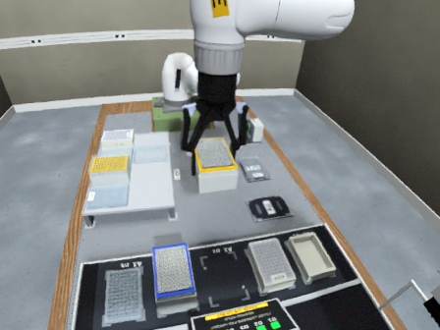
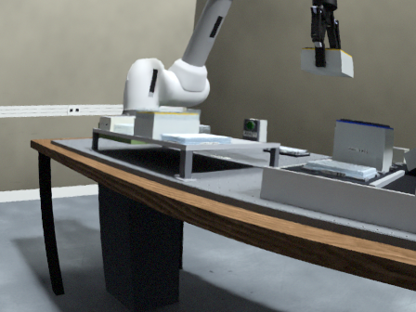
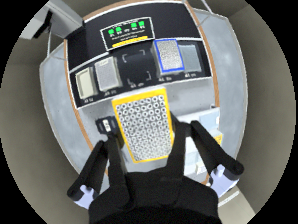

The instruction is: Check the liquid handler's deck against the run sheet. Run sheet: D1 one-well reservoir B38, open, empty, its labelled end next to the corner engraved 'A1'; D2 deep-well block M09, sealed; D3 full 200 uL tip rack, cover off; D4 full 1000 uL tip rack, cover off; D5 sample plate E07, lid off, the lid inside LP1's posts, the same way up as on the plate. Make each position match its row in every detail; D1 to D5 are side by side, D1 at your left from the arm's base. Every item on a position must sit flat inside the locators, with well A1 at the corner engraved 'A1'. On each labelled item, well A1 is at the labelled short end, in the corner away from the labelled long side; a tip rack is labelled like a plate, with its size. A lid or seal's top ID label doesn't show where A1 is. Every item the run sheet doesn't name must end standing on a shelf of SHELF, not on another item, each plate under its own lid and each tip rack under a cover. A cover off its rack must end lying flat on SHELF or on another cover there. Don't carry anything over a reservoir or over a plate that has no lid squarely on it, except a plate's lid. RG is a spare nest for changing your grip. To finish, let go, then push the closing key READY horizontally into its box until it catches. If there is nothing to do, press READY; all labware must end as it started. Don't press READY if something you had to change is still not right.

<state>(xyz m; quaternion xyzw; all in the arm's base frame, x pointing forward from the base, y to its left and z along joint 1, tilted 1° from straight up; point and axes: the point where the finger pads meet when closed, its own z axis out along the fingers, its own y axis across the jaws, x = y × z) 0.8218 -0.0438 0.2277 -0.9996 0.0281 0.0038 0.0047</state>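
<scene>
The blue-rimmed tip rack lies 15 cm ahead of my hand, 13 cm to the right of it and 18 cm below it. Also, from my hand: deep-well block: 17 cm ahead, 12 cm to the left, 23 cm below; then yellow-rimmed tip rack: 1 cm behind, 1 cm to the right, 1 cm above; then dark nest: 6 cm behind, 24 cm to the left, 29 cm below.
</scene>
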